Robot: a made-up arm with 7 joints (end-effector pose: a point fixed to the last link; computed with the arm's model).
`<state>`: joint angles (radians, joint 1 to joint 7).
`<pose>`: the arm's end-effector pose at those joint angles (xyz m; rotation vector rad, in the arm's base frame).
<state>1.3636 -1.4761 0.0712 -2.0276 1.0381 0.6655 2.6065</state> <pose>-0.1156 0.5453 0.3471 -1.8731 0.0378 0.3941</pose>
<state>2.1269 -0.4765 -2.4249 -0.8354 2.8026 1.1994 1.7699</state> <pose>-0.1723 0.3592 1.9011 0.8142 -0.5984 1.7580</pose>
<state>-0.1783 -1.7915 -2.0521 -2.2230 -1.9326 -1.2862 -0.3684</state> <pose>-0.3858 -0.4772 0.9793 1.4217 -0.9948 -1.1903</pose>
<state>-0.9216 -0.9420 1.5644 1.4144 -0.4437 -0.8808 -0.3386</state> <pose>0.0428 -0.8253 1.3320 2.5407 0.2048 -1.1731</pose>
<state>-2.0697 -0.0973 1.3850 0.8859 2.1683 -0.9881 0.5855</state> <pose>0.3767 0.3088 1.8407 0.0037 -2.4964 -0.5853</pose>
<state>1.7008 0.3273 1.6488 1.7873 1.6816 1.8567 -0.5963</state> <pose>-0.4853 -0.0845 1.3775 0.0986 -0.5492 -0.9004</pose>
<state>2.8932 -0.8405 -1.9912 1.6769 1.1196 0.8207 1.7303</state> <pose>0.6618 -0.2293 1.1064 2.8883 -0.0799 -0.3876</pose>
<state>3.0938 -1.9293 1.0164 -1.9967 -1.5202 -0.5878 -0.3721</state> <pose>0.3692 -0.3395 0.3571 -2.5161 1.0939 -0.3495</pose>
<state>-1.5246 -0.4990 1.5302 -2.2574 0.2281 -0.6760 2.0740</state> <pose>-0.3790 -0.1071 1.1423 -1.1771 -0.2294 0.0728</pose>
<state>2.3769 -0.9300 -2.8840 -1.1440 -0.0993 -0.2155 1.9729</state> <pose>0.1906 0.4577 1.7988 1.4096 -1.5163 -2.0709</pose>
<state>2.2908 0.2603 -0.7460 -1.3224 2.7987 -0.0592 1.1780</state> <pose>-0.2132 0.3934 1.7946 0.2641 -0.4688 -0.3307</pose>
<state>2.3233 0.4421 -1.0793 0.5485 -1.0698 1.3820 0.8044</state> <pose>-0.2449 -0.5476 1.7935 0.3089 0.5432 -1.8180</pose>
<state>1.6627 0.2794 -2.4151 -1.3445 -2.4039 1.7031 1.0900</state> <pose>-0.4477 -0.5249 1.5302 0.4709 -2.3236 0.6042</pose>
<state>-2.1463 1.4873 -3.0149 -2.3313 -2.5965 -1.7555 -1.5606</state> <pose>-0.2398 0.5026 0.4258 -1.7179 1.5996 0.2524</pose>
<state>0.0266 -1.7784 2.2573 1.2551 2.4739 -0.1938 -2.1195</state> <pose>-0.7315 -0.4309 0.3562 -2.1380 -0.8669 1.5018</pose>
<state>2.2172 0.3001 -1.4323 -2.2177 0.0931 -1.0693 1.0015</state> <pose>-0.4166 0.2527 1.2042 -1.0629 1.3777 -1.3128</pose>
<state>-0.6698 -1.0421 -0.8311 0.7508 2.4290 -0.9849 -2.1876</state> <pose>-0.7618 -0.2254 1.5292 0.2429 -0.9997 0.1066</pose>
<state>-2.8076 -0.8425 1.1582 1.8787 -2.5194 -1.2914 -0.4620</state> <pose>0.4030 0.3818 1.2520 -0.3280 -2.0716 1.0338</pose>
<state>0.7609 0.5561 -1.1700 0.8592 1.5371 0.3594 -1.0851</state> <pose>0.7586 -0.2105 1.6235 0.4541 0.6141 -1.7303</pose>
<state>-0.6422 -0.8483 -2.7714 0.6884 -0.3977 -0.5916 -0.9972</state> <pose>-0.8446 -0.5654 1.3838 -1.4059 1.1974 2.0254</pose>
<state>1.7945 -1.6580 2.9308 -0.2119 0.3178 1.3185 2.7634</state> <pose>0.2463 1.2268 0.7851 -0.8673 -2.1289 0.7942</pose>
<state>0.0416 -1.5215 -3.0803 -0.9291 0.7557 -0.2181 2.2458</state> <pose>-1.0085 -0.0453 1.3340 1.6520 -0.7495 -0.7817</pose>
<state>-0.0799 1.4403 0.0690 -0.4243 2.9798 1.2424 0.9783</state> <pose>1.1689 0.0904 1.1937 0.9756 0.6497 1.0100</pose>
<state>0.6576 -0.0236 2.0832 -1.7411 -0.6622 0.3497 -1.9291</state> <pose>0.5188 0.1787 1.4626 -0.2148 0.0227 -1.6023</pose>
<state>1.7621 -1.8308 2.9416 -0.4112 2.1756 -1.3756 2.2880</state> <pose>0.1296 1.2173 0.6791 -1.7338 2.0744 0.1536</pose>
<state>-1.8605 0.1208 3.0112 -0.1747 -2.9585 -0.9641 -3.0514</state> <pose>-0.0018 0.2202 2.0551 0.7016 -0.7199 -2.7183</pose>
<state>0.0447 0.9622 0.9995 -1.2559 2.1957 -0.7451 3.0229</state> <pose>0.7215 0.4058 1.5240 -0.1303 -0.2256 -0.9513</pose>
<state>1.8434 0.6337 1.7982 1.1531 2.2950 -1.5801 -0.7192</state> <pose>-0.6251 -0.3102 1.5144 0.8519 -2.0981 1.5863</pose>
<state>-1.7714 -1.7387 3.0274 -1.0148 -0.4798 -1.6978 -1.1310</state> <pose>0.1989 -0.9370 1.1091 0.9446 -1.5448 -0.3202</pose>
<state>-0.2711 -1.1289 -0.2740 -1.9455 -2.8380 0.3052 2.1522</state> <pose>-0.6408 -0.3350 0.5774 -0.8792 1.7806 -1.7251</pose>
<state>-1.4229 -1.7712 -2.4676 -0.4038 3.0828 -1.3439 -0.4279</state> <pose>-0.0546 -1.1991 0.6711 -2.4319 0.8071 -0.2580</pose>
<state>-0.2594 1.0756 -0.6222 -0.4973 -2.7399 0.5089 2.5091</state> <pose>1.0202 0.1099 1.5886 1.5197 0.2233 -0.5084</pose>
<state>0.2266 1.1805 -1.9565 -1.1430 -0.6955 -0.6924 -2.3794</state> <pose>0.8237 -0.6967 0.9557 -1.3103 1.3619 -2.4785</pose>
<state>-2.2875 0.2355 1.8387 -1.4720 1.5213 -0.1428 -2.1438</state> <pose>-0.6441 0.0372 1.5679 1.5067 -1.1498 0.9084</pose>
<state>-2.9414 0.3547 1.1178 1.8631 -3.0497 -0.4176 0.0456</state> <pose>-0.2983 0.5791 1.2255 -0.2476 2.9833 -0.7859</pose>
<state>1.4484 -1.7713 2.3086 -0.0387 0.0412 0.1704 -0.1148</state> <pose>-0.2118 1.2434 0.6013 -0.7772 1.2963 0.0104</pose>
